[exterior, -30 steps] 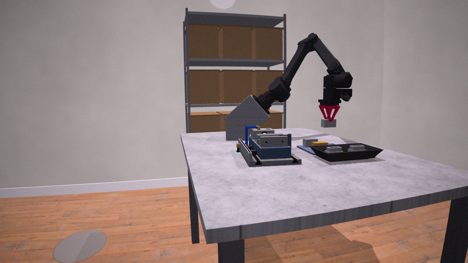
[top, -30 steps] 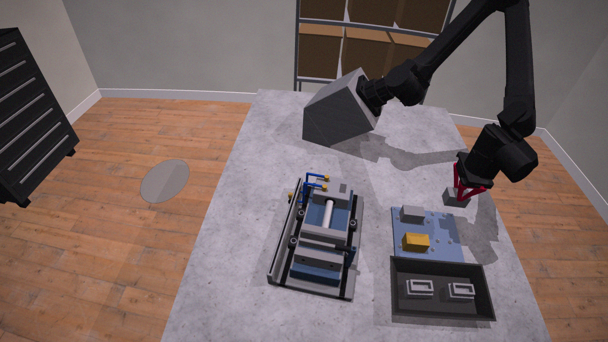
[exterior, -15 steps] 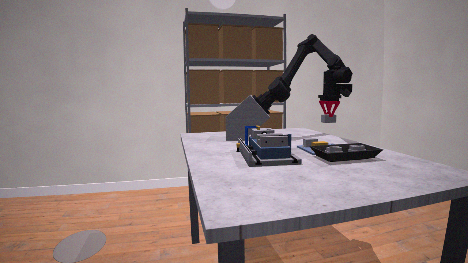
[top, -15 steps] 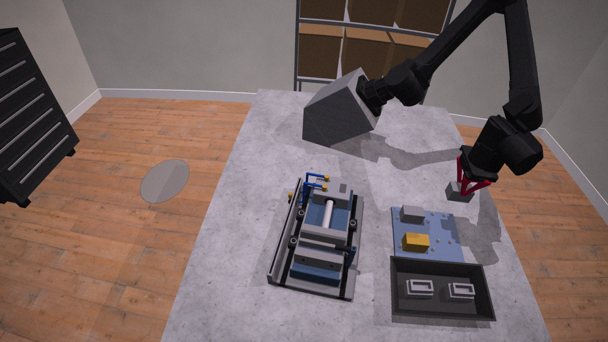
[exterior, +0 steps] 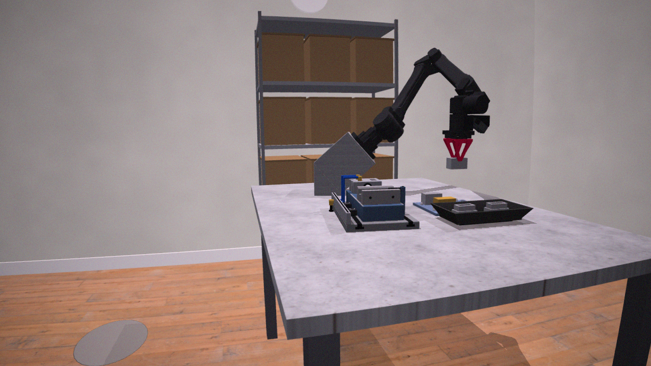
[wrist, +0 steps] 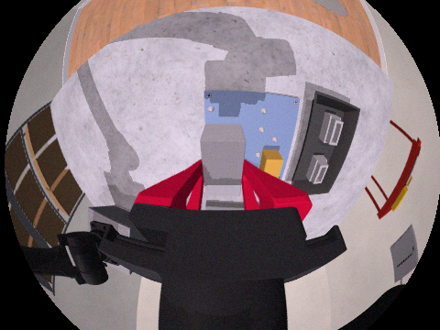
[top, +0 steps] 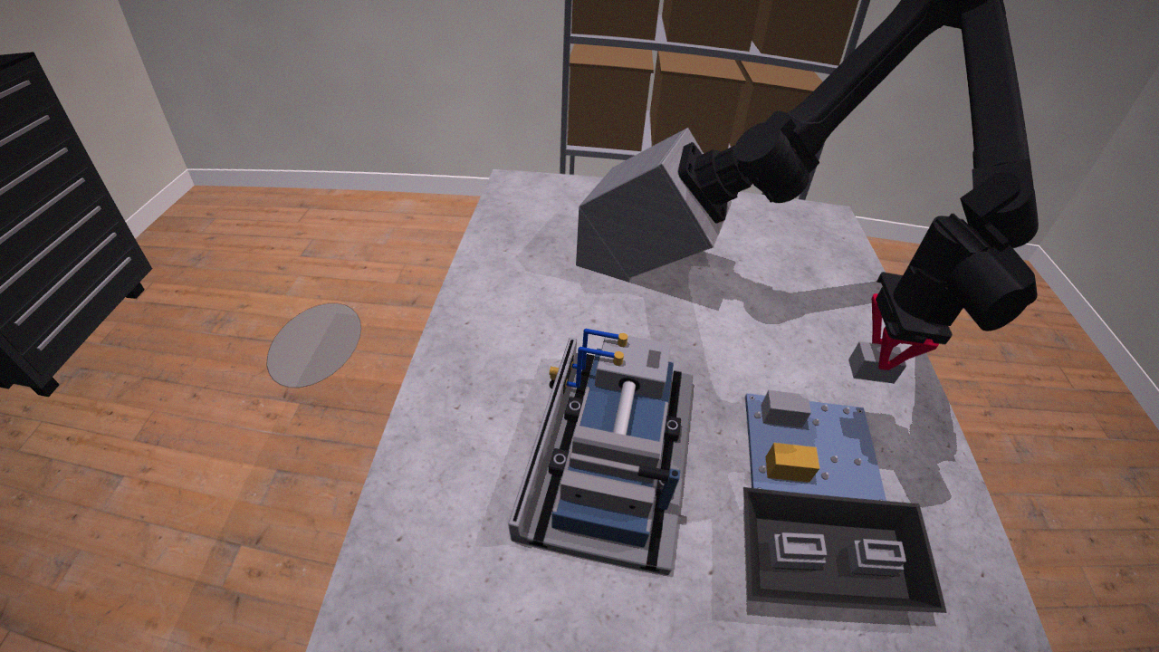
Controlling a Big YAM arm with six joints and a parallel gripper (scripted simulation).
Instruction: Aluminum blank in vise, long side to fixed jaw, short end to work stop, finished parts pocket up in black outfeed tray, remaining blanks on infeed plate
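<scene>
Right now the work stop rod is 200 mm ahead of my hand, 260 mm to the right of it and 70 mm below it. From my hand the other things lie so: yellow brass blank (100 mm ahead, 80 mm to the right, 130 mm below); then blue infeed plate (60 mm ahead, 40 mm to the right, 150 mm below).
</scene>
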